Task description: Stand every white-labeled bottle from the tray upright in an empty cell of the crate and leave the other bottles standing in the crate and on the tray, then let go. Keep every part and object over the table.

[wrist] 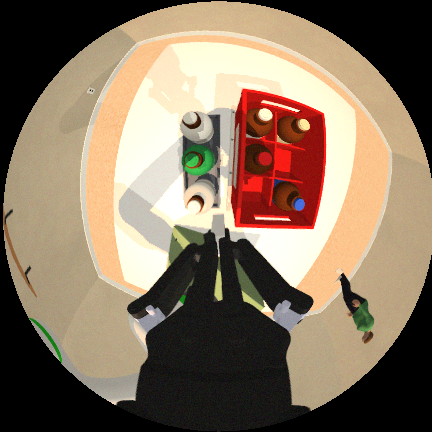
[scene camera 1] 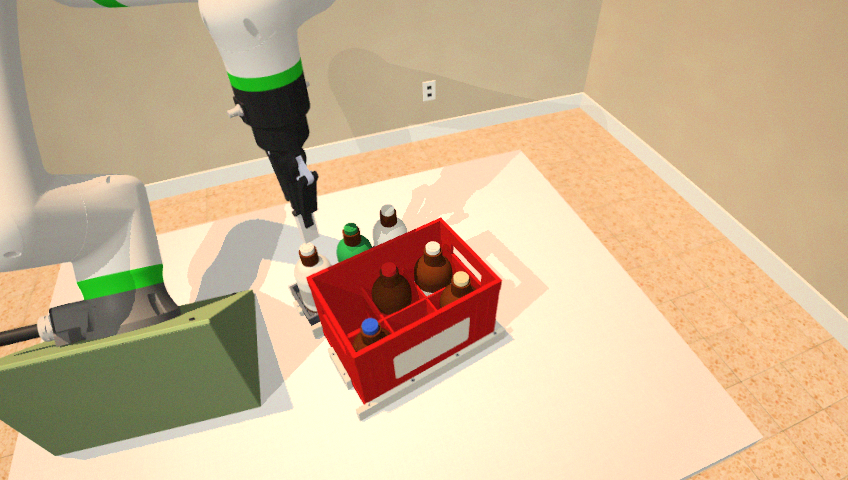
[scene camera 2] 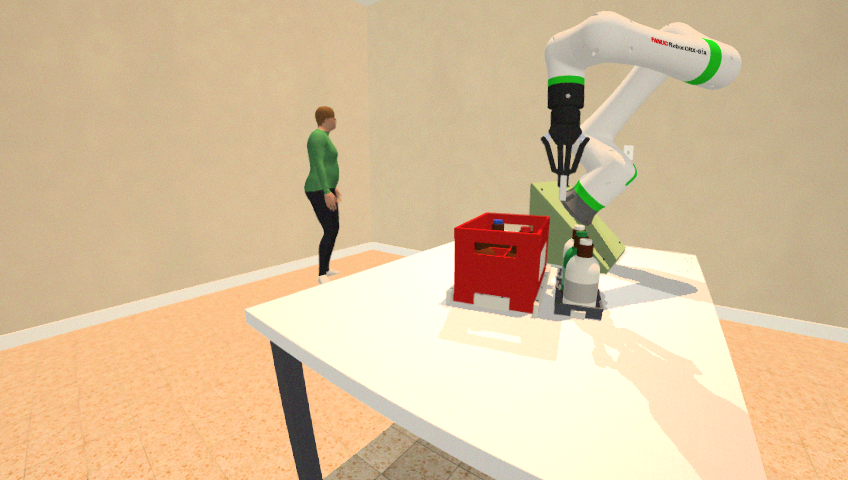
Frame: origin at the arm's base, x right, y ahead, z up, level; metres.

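Seen in the pictures: gripper, fingertip midpoint: (wrist: 218,221) (scene camera 1: 310,238) (scene camera 2: 562,200); arm's base at its link origin: (scene camera 1: 134,326) (scene camera 2: 574,209).
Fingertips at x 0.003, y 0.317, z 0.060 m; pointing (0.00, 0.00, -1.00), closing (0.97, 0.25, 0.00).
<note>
Offsets run from my fingertips to a thing's top centre. Level surfaces: height alone.
My gripper (scene camera 1: 307,224) (scene camera 2: 562,189) (wrist: 218,221) is shut and empty, above and beside the robot-side end of the tray (scene camera 1: 307,314) (scene camera 2: 562,308) (wrist: 216,150). Three bottles stand on the tray: a whitish one @(dx -0.050, dy -0.006, dz -0.066 m) (scene camera 1: 309,273) (wrist: 201,191) nearest my gripper, a green one @(dx -0.064, dy +0.085, dz -0.066 m) (scene camera 1: 352,248) (wrist: 202,159) in the middle, and a pale one @(dx -0.081, dy +0.170, dz -0.066 m) (scene camera 1: 389,230) (scene camera 2: 582,273) with a greyish label at the far end. The red crate @(dx +0.050, dy +0.111, dz -0.051 m) (scene camera 1: 487,306) (scene camera 2: 496,273) (wrist: 321,155) holds brown bottles with white, cream, red and blue caps. Two cells look empty: middle right and lower left in the wrist view. Some labels are hidden.
The green robot pedestal (scene camera 1: 148,374) (scene camera 2: 544,208) stands beside the crate and tray. Pale rails @(dx +0.212, dy +0.127, dz -0.196 m) (scene camera 1: 434,371) lie along the crate's base on the white table @(dz -0.226 m) (scene camera 1: 565,356) (scene camera 2: 416,356). A person (scene camera 2: 323,172) (wrist: 362,317) in green stands beyond the table.
</note>
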